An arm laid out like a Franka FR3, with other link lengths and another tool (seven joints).
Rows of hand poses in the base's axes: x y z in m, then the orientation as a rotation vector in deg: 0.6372, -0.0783, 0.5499, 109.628, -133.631, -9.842; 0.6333, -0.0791, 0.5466, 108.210, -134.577, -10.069; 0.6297, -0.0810, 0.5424, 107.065, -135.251, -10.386; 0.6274, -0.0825, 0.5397, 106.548, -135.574, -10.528; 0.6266, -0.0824, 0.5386, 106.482, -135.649, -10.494; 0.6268, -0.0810, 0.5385, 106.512, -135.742, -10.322; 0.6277, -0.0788, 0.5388, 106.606, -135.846, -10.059; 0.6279, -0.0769, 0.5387, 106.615, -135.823, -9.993; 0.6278, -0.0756, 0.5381, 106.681, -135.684, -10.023; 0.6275, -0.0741, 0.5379, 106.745, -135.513, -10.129; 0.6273, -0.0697, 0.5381, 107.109, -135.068, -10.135; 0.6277, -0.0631, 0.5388, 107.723, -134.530, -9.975; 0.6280, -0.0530, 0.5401, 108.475, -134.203, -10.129; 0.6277, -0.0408, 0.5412, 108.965, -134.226, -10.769; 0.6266, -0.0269, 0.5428, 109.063, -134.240, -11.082; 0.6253, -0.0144, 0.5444, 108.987, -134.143, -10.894; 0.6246, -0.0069, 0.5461, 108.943, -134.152, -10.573; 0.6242, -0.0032, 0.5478, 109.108, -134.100, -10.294; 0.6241, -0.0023, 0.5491, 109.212, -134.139, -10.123; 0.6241, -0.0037, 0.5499, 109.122, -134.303, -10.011; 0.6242, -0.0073, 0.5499, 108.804, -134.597, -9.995
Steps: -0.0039, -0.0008, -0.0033, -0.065, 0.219, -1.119; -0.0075, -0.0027, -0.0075, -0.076, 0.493, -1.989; -0.0098, -0.0042, -0.0102, -0.072, 0.602, -2.391; -0.0106, -0.0041, -0.0113, -0.085, 0.575, -2.455; -0.0104, -0.0027, -0.0114, -0.125, 0.438, -2.476; -0.0095, -0.0005, -0.0111, -0.184, 0.228, -2.466; -0.0093, 0.0014, -0.0112, -0.227, 0.213, -2.448; -0.0094, 0.0027, -0.0118, -0.244, 0.278, -2.355; -0.0097, 0.0042, -0.0120, -0.235, 0.393, -2.251; -0.0099, 0.0086, -0.0118, -0.275, 0.490, -1.874; -0.0095, 0.0152, -0.0111, -0.341, 0.457, -1.327; -0.0092, 0.0253, -0.0098, -0.084, 0.339, -0.824; -0.0095, 0.0375, -0.0087, 0.482, 0.316, -0.628; -0.0106, 0.0514, -0.0071, 0.700, 0.374, -0.601; -0.0119, 0.0639, -0.0055, 0.524, 0.403, -0.585; -0.0126, 0.0714, -0.0038, 0.334, 0.300, -0.596; -0.0130, 0.0751, -0.0021, 0.229, 0.145, -0.482; -0.0131, 0.0760, -0.0008, 0.196, 0.004, -0.443; -0.0131, 0.0746, 0.0000, 0.168, -0.093, -0.556; -0.0130, 0.0710, 0.0000, 0.153, -0.119, -0.841
